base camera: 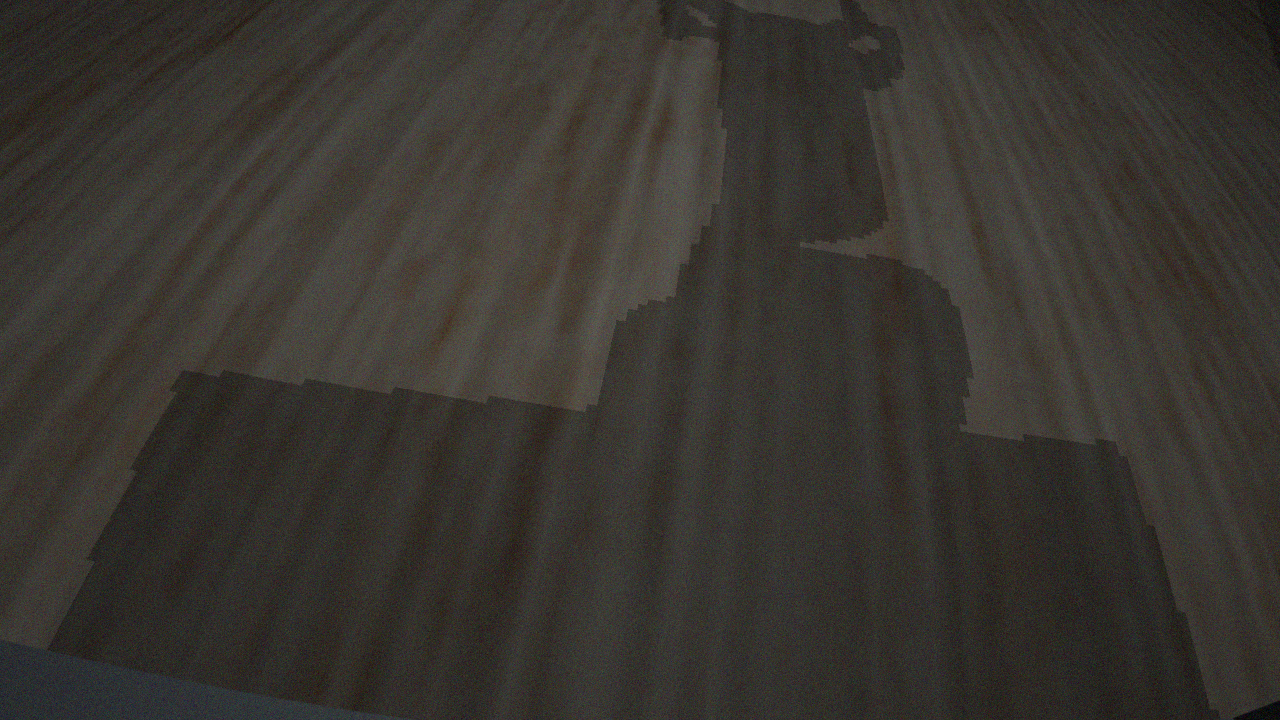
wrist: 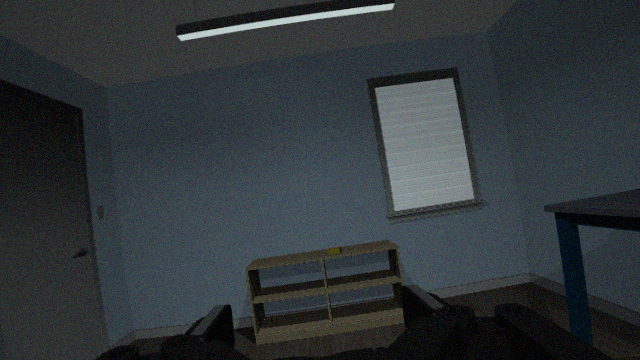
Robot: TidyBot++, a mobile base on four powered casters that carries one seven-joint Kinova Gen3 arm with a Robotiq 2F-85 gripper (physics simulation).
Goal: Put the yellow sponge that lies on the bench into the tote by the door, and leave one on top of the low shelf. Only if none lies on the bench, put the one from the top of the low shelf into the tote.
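Frame: origin at the arm's base, x back, y left, z down, level; millimetres.
Seen in the pictures: gripper, fingertip midpoint: [wrist: 318, 315].
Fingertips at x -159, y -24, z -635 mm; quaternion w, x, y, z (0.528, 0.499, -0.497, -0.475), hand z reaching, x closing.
Note:
A point is followed by its place in that frame.
In the wrist view a yellow sponge [wrist: 334, 250] @(x -2477, y -307, z -244 mm) lies on top of the low wooden shelf [wrist: 290, 330] @(x -2452, y 131, z 319 mm), near the middle of its top board, at the far wall. My gripper [wrist: 318, 315] @(x -159, y -24, z -635 mm) is open, its dark fingers at the bottom of the wrist view; the shelf shows beyond and between them, well away. A table-like bench with blue legs [wrist: 574, 280] @(x -1051, y -1059, z -219 mm) shows in part at the right edge; its top is seen nearly edge-on, so what lies on it cannot be told. The tote does not show in either view.
A dark door [wrist: 45, 225] @(x -2173, y 1694, z -760 mm) is at the left of the wrist view. A window with blinds [wrist: 425, 145] @(x -2693, y -1316, z -1013 mm) is in the far wall, and a lamp [wrist: 285, 21] @(x -1627, y -124, z -1681 mm) hangs from the ceiling. In the base camera view the wooden floor [base camera: 358, 223] @(x -503, y 205, z 396 mm) carries the robot's shadow.

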